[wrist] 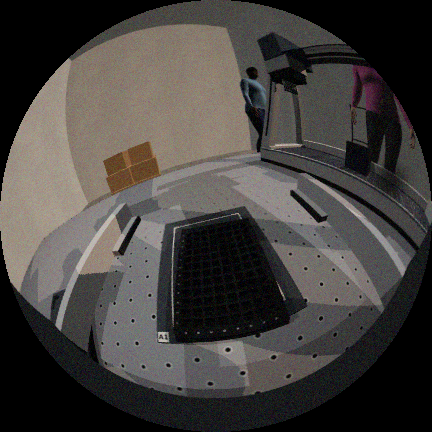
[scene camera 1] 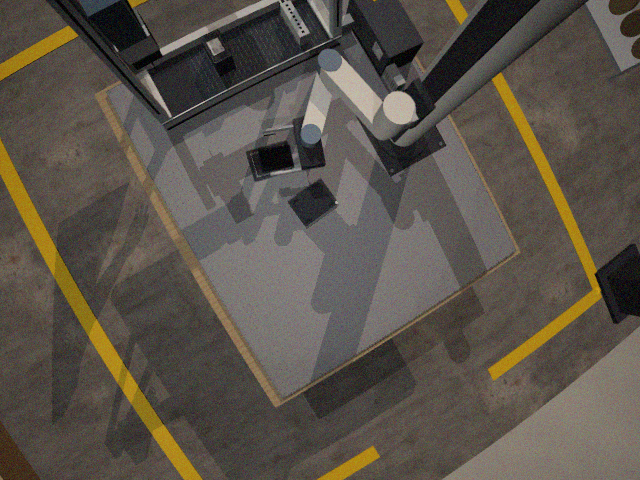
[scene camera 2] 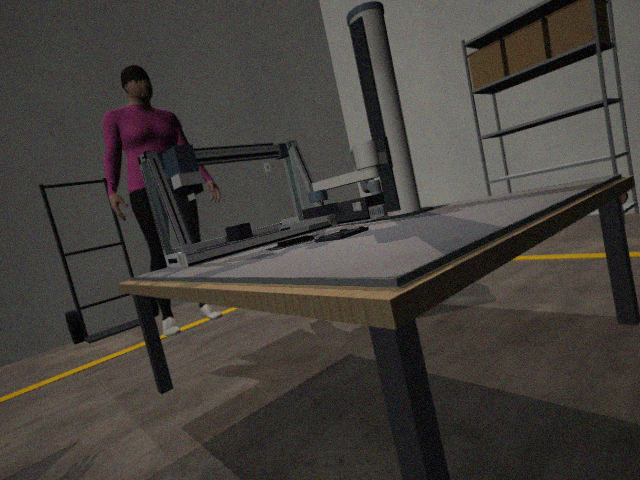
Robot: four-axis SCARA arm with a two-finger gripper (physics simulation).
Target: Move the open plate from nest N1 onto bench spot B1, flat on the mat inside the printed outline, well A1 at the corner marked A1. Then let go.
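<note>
The black open plate lies on the dark mat of the bench spot and looks flat. The printed white outline shows along its left and far sides and part of the right, with the plate inside it; the near line is hidden. The A1 label is beside the plate's near left corner in the wrist view; the plate's own letters are too blurred to read. My gripper is open and empty, its fingers apart on both sides above the plate, not touching it.
Another dark rectangular pad lies close by. A framed deck with a dark block and a slotted white strip stands behind. A dark box unit is near the arm's column. A person stands beyond the table.
</note>
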